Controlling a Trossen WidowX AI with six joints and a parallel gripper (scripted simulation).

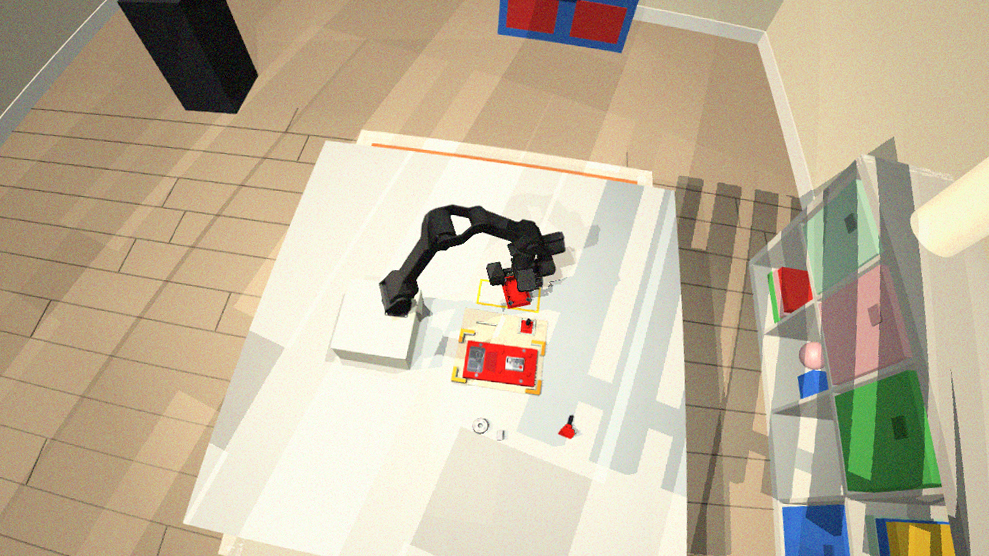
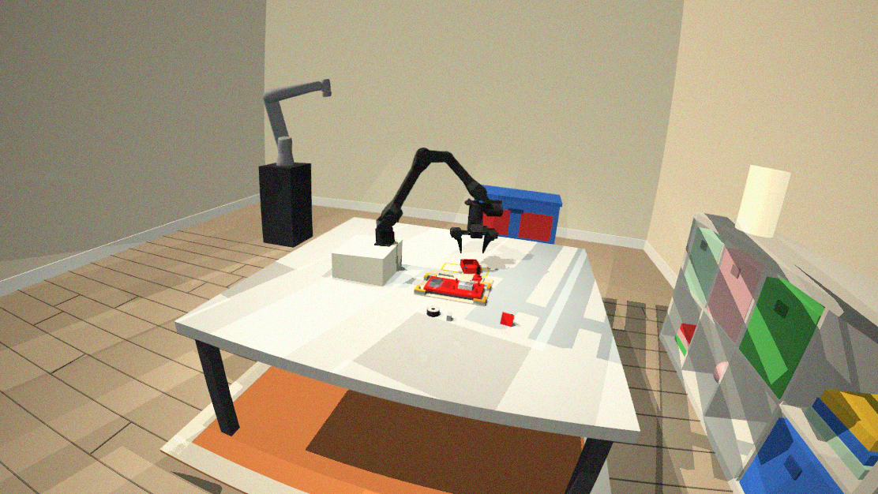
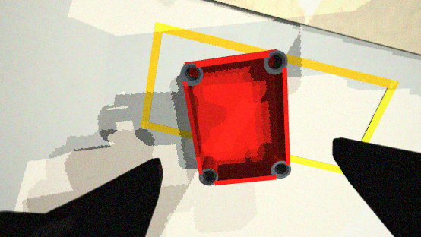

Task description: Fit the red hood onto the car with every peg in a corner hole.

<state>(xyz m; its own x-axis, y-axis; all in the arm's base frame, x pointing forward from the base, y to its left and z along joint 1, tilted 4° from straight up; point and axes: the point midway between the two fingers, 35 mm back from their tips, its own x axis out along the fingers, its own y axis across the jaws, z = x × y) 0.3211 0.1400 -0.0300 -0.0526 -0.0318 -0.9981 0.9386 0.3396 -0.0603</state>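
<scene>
Now: gripper tip 60 mm above the red hood. The rest, counted from my gripper tip: grey engine block 20 mm ahead, 230 mm to the right, 40 mm below.
</scene>
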